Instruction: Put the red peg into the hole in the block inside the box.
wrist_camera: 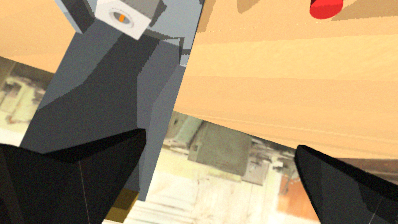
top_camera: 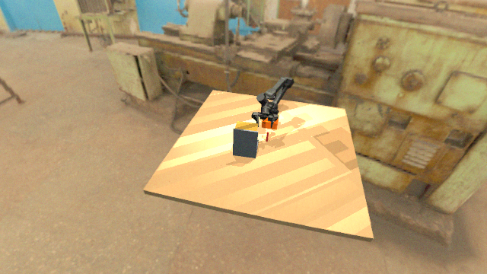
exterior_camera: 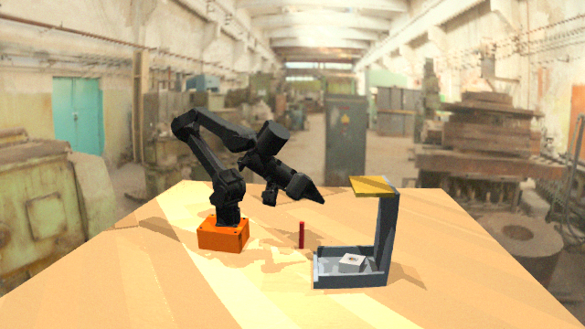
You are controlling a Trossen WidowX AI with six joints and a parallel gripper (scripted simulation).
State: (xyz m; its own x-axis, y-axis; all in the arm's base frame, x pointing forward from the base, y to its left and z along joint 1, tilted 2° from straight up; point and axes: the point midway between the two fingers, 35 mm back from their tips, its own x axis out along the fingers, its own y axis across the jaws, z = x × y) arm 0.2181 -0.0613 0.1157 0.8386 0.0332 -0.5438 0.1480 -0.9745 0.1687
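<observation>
Right now the red peg is 4 cm behind my gripper tip, 3 cm to the left of it and 11 cm below it. From my gripper tip the other things lie so: yellow roof 10 cm ahead, 12 cm to the right, 7 cm above; box back wall 14 cm ahead, 13 cm to the right, 4 cm below.
</observation>
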